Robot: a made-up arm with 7 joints. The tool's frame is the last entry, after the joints.
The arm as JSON. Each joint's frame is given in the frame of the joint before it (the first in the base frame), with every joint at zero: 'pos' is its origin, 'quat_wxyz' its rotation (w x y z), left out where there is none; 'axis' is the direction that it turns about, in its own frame. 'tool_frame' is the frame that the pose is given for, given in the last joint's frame.
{
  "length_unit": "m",
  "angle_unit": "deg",
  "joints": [
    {
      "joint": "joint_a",
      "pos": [
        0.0,
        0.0,
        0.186
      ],
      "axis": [
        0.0,
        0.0,
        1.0
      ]
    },
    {
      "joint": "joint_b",
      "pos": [
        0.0,
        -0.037,
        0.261
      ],
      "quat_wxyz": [
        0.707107,
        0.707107,
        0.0,
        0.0
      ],
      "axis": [
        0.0,
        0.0,
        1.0
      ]
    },
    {
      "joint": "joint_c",
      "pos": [
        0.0,
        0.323,
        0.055
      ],
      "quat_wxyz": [
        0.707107,
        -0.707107,
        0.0,
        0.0
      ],
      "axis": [
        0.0,
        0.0,
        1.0
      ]
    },
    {
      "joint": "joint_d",
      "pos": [
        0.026,
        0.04,
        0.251
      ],
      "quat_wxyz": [
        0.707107,
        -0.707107,
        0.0,
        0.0
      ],
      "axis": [
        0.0,
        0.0,
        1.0
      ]
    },
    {
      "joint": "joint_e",
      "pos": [
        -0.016,
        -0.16,
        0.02
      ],
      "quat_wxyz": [
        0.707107,
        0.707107,
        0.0,
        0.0
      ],
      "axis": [
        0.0,
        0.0,
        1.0
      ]
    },
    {
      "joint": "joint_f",
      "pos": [
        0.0,
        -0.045,
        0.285
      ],
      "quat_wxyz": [
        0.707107,
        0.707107,
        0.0,
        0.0
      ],
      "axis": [
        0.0,
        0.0,
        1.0
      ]
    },
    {
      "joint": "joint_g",
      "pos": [
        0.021,
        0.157,
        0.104
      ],
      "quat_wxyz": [
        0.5,
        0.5,
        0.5,
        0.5
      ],
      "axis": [
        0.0,
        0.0,
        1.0
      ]
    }
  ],
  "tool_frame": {
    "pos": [
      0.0,
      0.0,
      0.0
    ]
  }
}
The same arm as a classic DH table. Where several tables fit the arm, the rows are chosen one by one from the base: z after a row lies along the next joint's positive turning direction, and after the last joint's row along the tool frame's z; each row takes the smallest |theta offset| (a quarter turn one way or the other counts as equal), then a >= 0, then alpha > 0; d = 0 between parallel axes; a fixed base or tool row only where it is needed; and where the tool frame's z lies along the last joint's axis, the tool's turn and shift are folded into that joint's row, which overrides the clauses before.
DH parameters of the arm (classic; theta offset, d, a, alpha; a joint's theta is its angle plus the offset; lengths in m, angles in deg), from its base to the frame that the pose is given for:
joint_a: 0.00 0.4470 0.0000 90.00
joint_b: 0.00 0.0920 0.0000 -90.00
joint_c: 0.00 0.5740 0.0260 -90.00
joint_d: 0.00 0.0600 -0.0160 90.00
joint_e: 0.00 0.4450 0.0000 90.00
joint_f: 90.00 0.1490 0.1570 90.00
joint_g: 0.00 0.0210 0.0000 0.00

